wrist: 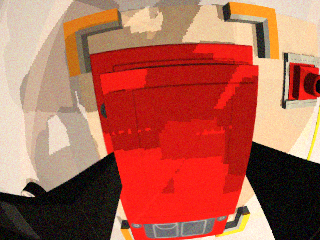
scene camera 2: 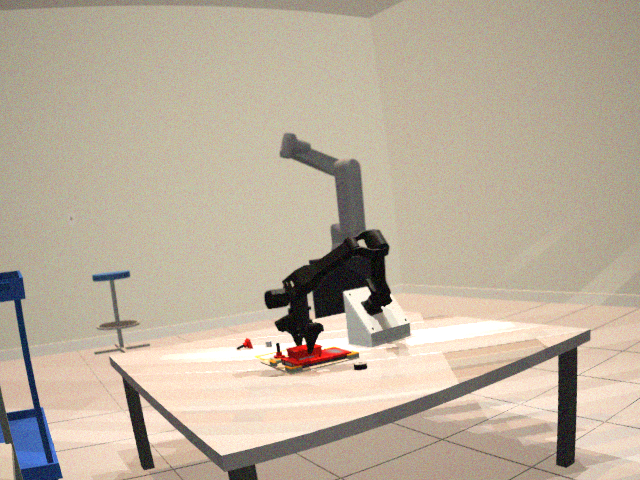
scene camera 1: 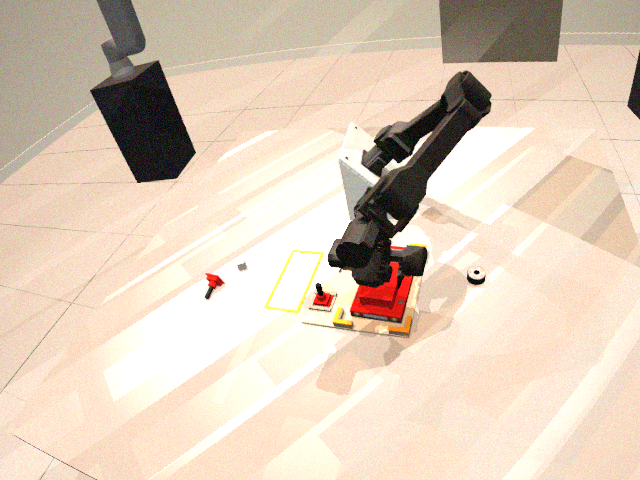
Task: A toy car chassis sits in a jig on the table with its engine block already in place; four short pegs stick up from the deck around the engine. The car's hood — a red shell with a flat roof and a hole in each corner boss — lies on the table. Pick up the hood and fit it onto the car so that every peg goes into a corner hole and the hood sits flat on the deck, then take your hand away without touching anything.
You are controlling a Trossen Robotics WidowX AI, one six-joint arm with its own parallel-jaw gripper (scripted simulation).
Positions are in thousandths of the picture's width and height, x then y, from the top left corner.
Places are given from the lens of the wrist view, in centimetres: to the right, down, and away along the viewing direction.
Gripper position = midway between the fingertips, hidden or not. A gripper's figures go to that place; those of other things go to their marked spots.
my gripper (wrist: 570, 635): 2, 2, 10
red hood (wrist: 570, 560): 1, 1, 7
